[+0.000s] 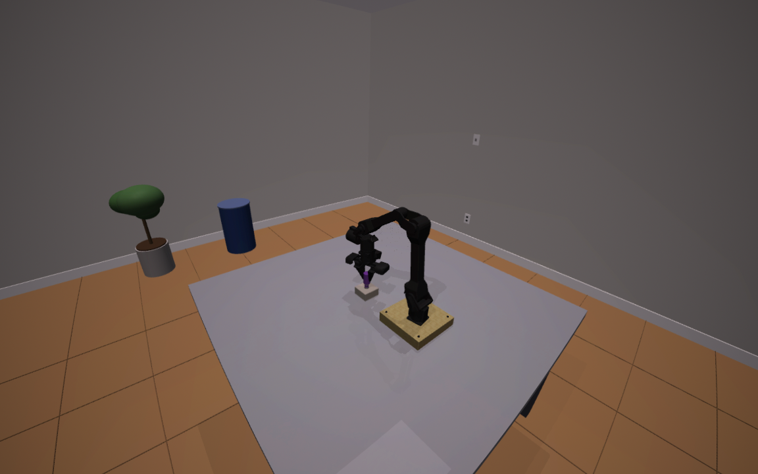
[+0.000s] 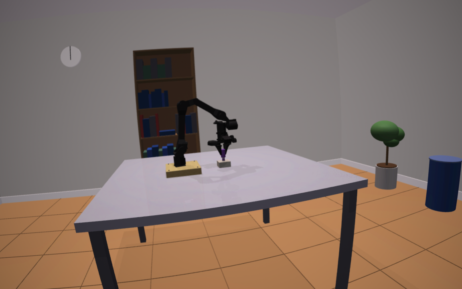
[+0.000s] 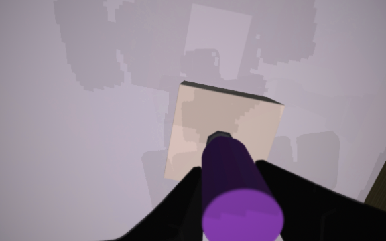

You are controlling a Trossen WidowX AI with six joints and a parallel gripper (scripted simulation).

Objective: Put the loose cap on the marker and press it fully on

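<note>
My gripper tip is now 10 mm below the purple cap.
</note>
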